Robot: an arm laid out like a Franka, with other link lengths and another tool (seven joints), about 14 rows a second.
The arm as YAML. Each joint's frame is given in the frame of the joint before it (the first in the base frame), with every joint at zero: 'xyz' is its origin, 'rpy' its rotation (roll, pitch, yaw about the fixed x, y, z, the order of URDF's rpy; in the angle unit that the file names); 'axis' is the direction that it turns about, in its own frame. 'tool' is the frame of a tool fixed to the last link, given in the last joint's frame.
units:
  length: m
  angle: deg
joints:
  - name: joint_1
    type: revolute
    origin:
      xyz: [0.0, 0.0, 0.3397]
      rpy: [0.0, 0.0, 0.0]
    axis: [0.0, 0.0, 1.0]
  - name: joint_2
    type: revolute
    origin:
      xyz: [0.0, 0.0, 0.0]
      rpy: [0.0, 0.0, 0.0]
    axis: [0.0, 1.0, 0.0]
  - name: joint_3
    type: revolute
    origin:
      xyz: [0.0, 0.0, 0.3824]
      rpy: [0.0, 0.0, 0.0]
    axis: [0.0, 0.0, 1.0]
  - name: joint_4
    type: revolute
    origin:
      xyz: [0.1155, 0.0, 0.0]
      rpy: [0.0, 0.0, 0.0]
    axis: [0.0, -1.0, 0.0]
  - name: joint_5
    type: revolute
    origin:
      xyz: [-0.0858, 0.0, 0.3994]
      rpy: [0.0, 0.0, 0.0]
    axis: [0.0, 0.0, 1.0]
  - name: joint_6
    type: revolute
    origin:
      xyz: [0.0, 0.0, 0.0]
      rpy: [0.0, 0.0, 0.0]
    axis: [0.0, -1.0, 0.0]
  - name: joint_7
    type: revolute
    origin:
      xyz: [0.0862, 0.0, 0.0]
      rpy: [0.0, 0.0, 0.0]
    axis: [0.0, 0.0, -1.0]
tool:
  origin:
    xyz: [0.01, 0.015, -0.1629]
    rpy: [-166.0, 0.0, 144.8]
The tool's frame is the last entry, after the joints.
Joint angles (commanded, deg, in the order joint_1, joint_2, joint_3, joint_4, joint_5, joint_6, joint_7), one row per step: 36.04, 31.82, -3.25, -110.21, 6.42, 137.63, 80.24; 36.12, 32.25, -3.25, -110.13, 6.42, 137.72, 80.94; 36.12, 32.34, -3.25, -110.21, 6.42, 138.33, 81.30; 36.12, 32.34, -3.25, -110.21, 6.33, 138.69, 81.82; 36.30, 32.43, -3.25, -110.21, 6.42, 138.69, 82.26; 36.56, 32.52, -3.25, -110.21, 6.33, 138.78, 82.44; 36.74, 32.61, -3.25, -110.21, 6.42, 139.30, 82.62; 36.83, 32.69, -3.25, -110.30, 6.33, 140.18, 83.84; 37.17, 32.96, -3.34, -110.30, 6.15, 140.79, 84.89; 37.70, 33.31, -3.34, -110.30, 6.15, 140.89, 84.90; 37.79, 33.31, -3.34, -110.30, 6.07, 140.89, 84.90; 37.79, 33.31, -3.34, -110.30, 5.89, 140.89, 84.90
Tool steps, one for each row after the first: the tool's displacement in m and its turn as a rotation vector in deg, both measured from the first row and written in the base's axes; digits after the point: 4 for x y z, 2 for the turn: -0.0008, 0.0003, -0.0046, -0.23, 0.20, -0.62; 0.0001, 0.0005, -0.0053, -0.06, -0.20, -1.00; 0.0011, 0.0008, -0.0047, 0.02, -0.54, -1.46; -0.0004, 0.0024, -0.0058, -0.02, -0.44, -1.79; -0.0020, 0.0050, -0.0068, -0.09, -0.48, -1.64; -0.0021, 0.0073, -0.0070, 0.14, -0.83, -1.74; -0.0012, 0.0085, -0.0072, 0.35, -1.48, -2.83; -0.0019, 0.0111, -0.0095, 0.29, -1.88, -3.49; -0.0061, 0.0160, -0.0136, 0.13, -1.69, -2.97; -0.0067, 0.0169, -0.0136, 0.09, -1.72, -2.81; -0.0067, 0.0168, -0.0136, 0.01, -1.78, -2.67
